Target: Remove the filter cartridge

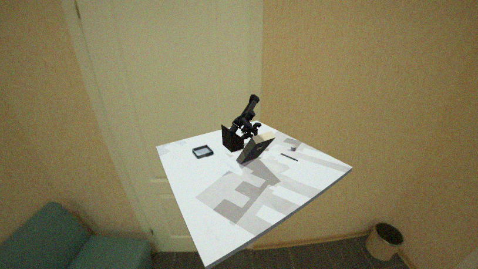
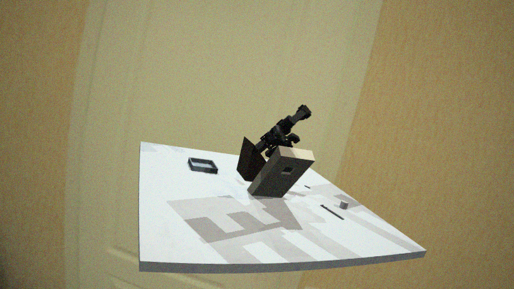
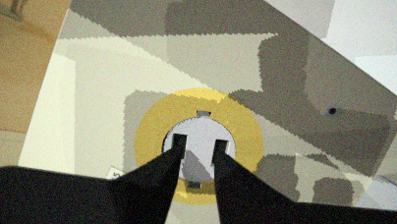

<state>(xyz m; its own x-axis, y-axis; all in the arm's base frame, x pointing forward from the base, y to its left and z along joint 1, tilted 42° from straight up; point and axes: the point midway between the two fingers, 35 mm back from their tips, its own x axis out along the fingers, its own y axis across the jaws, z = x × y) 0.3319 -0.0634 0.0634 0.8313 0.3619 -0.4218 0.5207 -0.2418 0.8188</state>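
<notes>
The filter cartridge is 2 cm ahead of my gripper tip and 1 cm below it. Also, from my gripper tip: wedge block (3 cm behind, 9 cm below); then dark tray (43 cm behind, 28 cm to the right, 22 cm below).
</notes>
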